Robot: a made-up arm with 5 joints.
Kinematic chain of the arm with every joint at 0, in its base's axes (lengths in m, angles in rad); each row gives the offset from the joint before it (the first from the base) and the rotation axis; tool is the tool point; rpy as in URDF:
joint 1: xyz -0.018 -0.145 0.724 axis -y
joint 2: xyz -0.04 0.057 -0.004 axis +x
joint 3: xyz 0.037 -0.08 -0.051 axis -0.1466 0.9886 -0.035
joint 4: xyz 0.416 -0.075 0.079 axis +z
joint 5: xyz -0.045 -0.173 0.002 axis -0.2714 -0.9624 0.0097
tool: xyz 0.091 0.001 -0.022 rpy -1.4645 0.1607 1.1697
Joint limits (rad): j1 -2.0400..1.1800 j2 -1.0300..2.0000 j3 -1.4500..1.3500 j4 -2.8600..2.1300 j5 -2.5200..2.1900
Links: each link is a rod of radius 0.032 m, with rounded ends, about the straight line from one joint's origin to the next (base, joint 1, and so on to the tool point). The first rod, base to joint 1, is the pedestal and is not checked.
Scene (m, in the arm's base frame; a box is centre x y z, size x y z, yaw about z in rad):
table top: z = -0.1
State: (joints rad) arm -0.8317 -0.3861 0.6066 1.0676 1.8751
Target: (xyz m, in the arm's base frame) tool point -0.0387 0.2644 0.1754
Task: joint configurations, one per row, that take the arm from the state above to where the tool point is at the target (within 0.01 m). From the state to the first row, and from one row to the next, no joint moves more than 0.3 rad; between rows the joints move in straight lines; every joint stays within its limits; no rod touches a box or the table.
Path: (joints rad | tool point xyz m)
1: -0.8226 -0.0953 0.7226 1.2154 1.7983 | 0.1616 -0.3681 0.1809
2: -0.8134 0.1954 0.8386 1.3632 1.7215 | 0.0555 -0.2580 0.1036
3: -0.8043 0.4862 0.9546 1.5109 1.6447 | -0.0197 -0.0976 0.0704
4: -0.7952 0.7770 1.0706 1.6587 1.5680 | -0.0520 0.0869 0.0934
5: -0.7861 1.0677 1.1866 1.8065 1.4912 | -0.0388 0.2644 0.1754

